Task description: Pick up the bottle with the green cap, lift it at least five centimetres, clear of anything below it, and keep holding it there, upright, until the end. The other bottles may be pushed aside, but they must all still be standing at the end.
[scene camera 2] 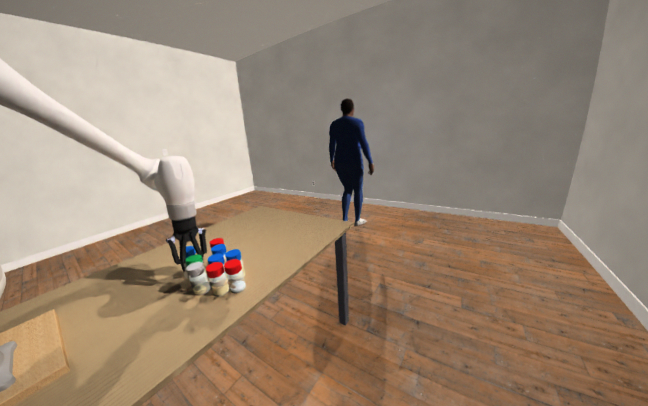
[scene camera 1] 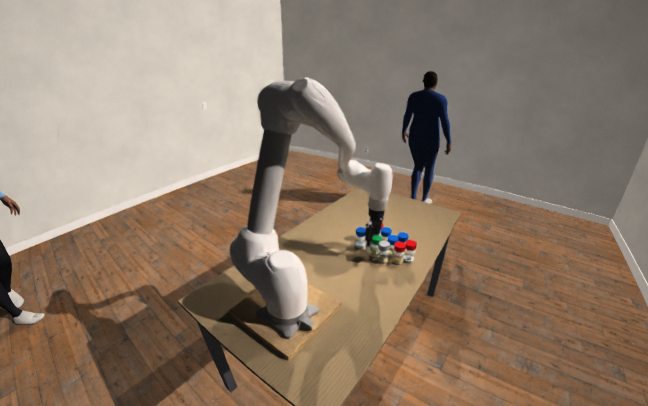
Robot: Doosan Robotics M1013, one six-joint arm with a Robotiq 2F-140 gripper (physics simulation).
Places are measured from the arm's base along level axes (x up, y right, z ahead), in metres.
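Pixels of known places: gripper, fingertip midpoint: (scene camera 1: 370, 249); arm's base at its link origin: (scene camera 1: 287, 313).
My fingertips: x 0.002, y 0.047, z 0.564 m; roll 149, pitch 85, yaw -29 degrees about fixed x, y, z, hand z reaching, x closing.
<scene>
Ahead of a thing's pixels: the offset from my fingertips to its top centre. Level surfaces: height alone.
The bottle with the green cap @(dx +0.080, dy +0.025, dz +0.001 m) (scene camera 1: 376, 240) (scene camera 2: 194, 260) stands upright among the other bottles, low at the table; its base is hidden. My gripper (scene camera 1: 374, 237) (scene camera 2: 192, 257) points down and is shut on this bottle, with its fingers around it. A grey-capped bottle @(dx +0.077, dy +0.080, dz -0.019 m) (scene camera 1: 384, 246) (scene camera 2: 196, 270) stands close in front of it. Two red-capped bottles @(dx +0.077, dy +0.148, dz +0.017 m) (scene camera 1: 399, 247) (scene camera 2: 215, 271) stand beside the grey one. Several blue-capped bottles @(dx +0.077, dy -0.075, dz +0.024 m) (scene camera 1: 361, 232) @(dx +0.077, dy +0.031, dz +0.100 m) (scene camera 2: 218, 249) stand around and behind. Another red cap @(dx +0.077, dy -0.030, dz +0.128 m) (scene camera 2: 216, 242) shows at the back, partly hidden in scene camera 1. The visible bottles are upright.
The bottles stand close together on the table @(dx -0.028 m) (scene camera 1: 320, 260) (scene camera 2: 280, 225), near its long right edge. The arm's base sits on a wooden board (scene camera 1: 327, 303) (scene camera 2: 54, 340). A person in blue (scene camera 1: 427, 120) (scene camera 2: 348, 145) is beyond the far end. Another person's hand and legs show at the left in scene camera 1.
</scene>
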